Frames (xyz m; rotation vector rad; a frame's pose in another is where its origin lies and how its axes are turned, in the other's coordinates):
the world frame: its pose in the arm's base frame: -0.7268 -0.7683 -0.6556 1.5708 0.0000 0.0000
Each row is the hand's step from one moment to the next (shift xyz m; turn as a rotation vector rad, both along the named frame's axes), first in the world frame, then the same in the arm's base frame.
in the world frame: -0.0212 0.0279 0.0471 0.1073 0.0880 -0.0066
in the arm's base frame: -0.0212 -0.0471 0.0279 0.1073 0.0066 0.0880
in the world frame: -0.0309 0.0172 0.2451 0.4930 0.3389 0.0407
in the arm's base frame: -0.0309 -0.2451 0.0172 0.4930 -0.0407 0.3389
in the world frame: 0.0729 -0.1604 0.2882 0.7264 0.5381 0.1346
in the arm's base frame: 0.0729 -0.2882 -0.1604 0.7264 -0.1346 0.5381
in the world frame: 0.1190 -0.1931 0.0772 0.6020 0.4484 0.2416
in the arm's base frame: 0.1190 -0.0772 -0.1931 0.6020 -0.2416 0.4484
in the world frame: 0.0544 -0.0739 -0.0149 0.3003 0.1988 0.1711
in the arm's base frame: 0.0544 0.0149 -0.0739 0.3003 -0.1711 0.1988
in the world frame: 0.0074 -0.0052 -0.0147 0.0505 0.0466 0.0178
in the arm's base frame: 0.0074 0.0147 -0.0052 0.0505 -0.0178 0.0466
